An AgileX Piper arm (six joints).
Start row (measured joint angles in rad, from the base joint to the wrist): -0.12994, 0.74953, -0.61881, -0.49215, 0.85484, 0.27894
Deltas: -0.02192, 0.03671, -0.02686, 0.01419, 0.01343, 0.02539; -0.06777, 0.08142, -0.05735, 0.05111, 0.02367, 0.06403; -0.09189, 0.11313, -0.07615, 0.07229, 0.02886, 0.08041; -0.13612, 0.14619, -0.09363, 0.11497, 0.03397, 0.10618; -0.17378, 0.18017, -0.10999, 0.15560, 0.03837, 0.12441; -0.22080, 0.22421, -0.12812, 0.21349, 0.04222, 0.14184; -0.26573, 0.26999, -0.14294, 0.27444, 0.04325, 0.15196
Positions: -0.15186, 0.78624, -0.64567, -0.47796, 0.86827, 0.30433; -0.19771, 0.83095, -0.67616, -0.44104, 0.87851, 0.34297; -0.22183, 0.86266, -0.69496, -0.41986, 0.88370, 0.35935; -0.26606, 0.89572, -0.71244, -0.37718, 0.88881, 0.38512; -0.30372, 0.92970, -0.72880, -0.33655, 0.89321, 0.40335; -0.35074, 0.97374, -0.74693, -0.27866, 0.89706, 0.42078; -0.39567, 1.01952, -0.76175, -0.21771, 0.89809, 0.43090
